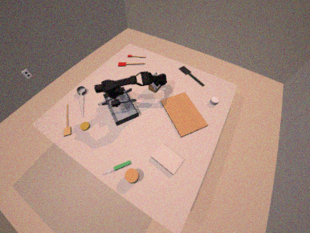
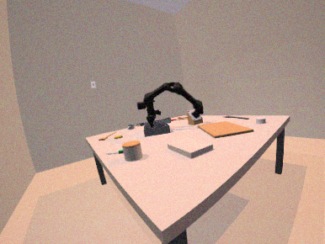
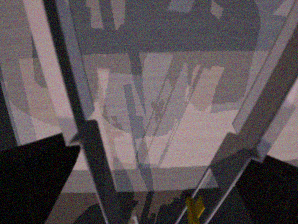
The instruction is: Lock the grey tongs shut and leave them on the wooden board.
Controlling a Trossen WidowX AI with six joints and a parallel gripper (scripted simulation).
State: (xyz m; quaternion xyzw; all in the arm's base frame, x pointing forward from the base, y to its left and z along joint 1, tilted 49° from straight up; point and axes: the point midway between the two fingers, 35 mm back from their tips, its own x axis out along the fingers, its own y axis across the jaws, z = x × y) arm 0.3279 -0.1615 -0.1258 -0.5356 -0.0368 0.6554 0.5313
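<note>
Right now the roasting tin is 4 cm to the left of my gripper tip and 1 cm below it. The rest, counted from my gripper tip: wooden board: 52 cm to the left, 18 cm behind, 3 cm below; then green-handled tool: 42 cm ahead, 29 cm to the left, 3 cm below; then yellow disc: 28 cm ahead, 10 cm to the right, 3 cm below.
</note>
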